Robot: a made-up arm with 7 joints.
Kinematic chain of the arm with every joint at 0, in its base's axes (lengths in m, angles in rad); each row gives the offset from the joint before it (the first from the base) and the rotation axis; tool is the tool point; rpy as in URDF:
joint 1: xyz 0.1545 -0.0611 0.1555 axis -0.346 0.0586 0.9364
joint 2: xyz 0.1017 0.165 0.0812 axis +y
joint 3: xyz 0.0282 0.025 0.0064 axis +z
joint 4: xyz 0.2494 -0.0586 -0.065 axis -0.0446 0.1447 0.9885
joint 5: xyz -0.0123 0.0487 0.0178 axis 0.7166 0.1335 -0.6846
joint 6: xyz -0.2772 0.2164 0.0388 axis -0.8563 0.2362 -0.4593
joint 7: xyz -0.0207 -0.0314 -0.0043 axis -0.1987 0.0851 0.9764
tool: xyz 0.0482 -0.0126 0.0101 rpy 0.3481 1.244 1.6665
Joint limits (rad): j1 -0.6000..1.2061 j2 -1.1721..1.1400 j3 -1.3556..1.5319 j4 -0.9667..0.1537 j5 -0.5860..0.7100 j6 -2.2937..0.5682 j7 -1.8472..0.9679
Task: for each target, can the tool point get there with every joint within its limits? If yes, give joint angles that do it. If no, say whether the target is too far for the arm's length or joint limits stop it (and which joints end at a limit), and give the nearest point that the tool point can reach.
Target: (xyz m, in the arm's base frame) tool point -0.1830 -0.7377 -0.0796
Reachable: no: joint limits stop it (at a limit: joint 1, joint 3, joint 5, joint 6, joint 7) | nearest point -0.1748 -0.1223 0.0303 | short by 0.625 m
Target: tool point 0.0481 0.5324 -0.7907
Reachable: no: too far | nearest point 0.0397 0.3503 -0.3744 | short by 0.454 m
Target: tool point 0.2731 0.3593 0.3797
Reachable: yes | joints -0.4343 0.5011 1.1914 -0.8027 0.0843 -0.1150 -1.2735
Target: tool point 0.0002 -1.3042 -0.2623
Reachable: no: too far | nearest point 0.4246 -0.4517 -0.0041 | short by 0.987 m
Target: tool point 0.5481 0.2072 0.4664
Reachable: yes | joints 0.0423 -0.3609 -0.7798 -0.3624 0.5623 -1.2973 0.5500
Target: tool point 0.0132 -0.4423 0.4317
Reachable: no: joint limits stop it (at a limit: joint 1, joint 2, joint 3, joint 4, joint 5, joint 6) | nearest point 0.0926 -0.3689 0.5478 | short by 0.159 m
